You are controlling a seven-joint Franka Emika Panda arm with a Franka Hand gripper.
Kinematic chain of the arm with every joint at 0, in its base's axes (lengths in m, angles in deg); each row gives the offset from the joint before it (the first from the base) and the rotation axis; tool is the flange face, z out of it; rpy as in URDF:
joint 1: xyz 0 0 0.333 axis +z
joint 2: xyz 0 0 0 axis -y
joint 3: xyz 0 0 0.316 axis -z
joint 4: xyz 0.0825 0 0 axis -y
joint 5: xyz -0.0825 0 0.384 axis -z
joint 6: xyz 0 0 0 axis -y
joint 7: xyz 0.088 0 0 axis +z
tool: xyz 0 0 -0.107 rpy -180 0 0
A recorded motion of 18 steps. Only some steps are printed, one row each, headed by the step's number.
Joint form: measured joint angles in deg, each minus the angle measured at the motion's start. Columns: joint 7, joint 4, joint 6, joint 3, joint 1, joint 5, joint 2.
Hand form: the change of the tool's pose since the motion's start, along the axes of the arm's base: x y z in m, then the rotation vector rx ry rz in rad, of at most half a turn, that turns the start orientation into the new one. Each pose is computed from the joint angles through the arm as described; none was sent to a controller.
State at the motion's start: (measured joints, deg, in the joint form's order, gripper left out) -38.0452 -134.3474 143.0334 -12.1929 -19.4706 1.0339 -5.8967
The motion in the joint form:
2: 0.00 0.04 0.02 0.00 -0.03 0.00 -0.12
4: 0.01 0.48 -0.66 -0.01 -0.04 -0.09 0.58
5: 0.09 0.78 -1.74 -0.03 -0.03 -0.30 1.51
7: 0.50 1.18 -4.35 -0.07 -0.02 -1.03 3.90
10: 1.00 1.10 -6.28 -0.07 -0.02 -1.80 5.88
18: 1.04 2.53 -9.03 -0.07 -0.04 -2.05 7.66
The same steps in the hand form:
2: 0.0002 -0.0003 -0.0007 0.0006 0.0009 -0.0005
4: 0.0019 -0.0007 0.0074 -0.0021 -0.0065 -0.0016
5: 0.0022 -0.0006 0.0160 -0.0036 -0.0086 -0.0024
7: 0.0004 0.0000 0.0358 -0.0046 -0.0106 -0.0033
10: -0.0036 0.0007 0.0494 -0.0025 -0.0096 -0.0037
18: -0.0017 0.0006 0.0714 -0.0063 -0.0165 -0.0058

